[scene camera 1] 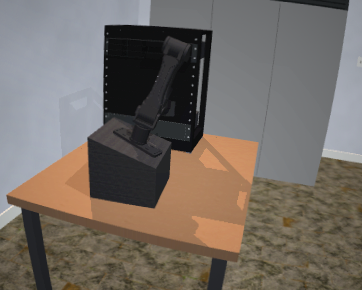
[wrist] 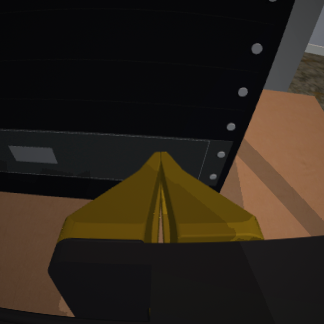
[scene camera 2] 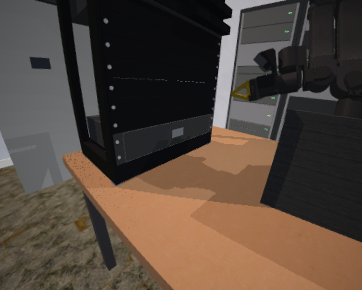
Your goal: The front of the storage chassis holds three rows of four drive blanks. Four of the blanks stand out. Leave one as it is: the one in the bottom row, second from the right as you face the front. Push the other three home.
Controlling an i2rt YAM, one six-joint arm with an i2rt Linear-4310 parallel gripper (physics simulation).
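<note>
The storage chassis shows as a dark unit with faint outlines high in the black rack. It is too dark to tell its separate drive blanks or which stand out, and part of it is hidden behind the arm. My gripper is shut and empty, its yellow fingertips together. It is in front of the rack, apart from the rack's front in the scene camera 2 view. In the wrist view the tips overlap the grey panel low on the rack. In the scene camera 1 view the arm hides the fingertips.
The grey panel with a light label crosses the rack's bottom. The arm's dark base block stands on the wooden table before the rack. Another rack with green lights stands behind in the scene camera 2 view.
</note>
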